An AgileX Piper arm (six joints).
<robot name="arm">
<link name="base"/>
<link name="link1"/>
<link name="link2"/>
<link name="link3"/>
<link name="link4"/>
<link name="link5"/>
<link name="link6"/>
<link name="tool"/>
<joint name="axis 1" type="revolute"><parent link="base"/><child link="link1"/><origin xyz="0 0 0.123"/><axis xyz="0 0 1"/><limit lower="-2.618" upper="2.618"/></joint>
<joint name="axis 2" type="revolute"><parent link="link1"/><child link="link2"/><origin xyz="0 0 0"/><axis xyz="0 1 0"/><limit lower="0" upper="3.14"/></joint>
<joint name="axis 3" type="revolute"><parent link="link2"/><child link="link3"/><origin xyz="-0.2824 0 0.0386"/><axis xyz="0 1 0"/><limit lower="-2.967" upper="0"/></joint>
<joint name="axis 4" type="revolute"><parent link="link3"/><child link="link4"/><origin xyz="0.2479 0 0.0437"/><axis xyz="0.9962 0 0.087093"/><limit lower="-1.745" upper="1.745"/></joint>
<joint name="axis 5" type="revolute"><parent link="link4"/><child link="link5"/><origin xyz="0 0 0"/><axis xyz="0 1 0"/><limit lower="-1.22" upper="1.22"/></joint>
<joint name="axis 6" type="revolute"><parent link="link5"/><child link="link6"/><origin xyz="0.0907 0 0.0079"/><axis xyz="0.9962 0 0.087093"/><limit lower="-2.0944" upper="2.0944"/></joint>
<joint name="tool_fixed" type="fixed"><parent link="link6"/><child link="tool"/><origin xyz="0 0 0" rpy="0 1.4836 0"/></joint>
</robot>
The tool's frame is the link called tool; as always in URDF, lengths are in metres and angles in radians.
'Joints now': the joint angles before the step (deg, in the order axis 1, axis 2, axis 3, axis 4, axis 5, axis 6). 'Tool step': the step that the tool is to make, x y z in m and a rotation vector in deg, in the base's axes. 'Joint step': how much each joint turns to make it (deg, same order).
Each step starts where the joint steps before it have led.
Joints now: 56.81, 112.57, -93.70, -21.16, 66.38, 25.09
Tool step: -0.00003, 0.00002, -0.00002, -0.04, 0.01, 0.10
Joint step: 0.00, 0.00, 0.00, 0.01, 0.00, -0.11
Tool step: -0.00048, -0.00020, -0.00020, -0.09, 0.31, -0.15
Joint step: 0.00, 0.00, 0.00, 0.24, 0.26, 0.01
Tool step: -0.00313, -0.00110, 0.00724, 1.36, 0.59, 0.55
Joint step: 0.00, -1.12, 0.00, 1.46, 0.00, -0.95
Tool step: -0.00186, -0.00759, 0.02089, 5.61, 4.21, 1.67
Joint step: -1.98, -2.96, -0.66, 8.00, 0.00, -5.47
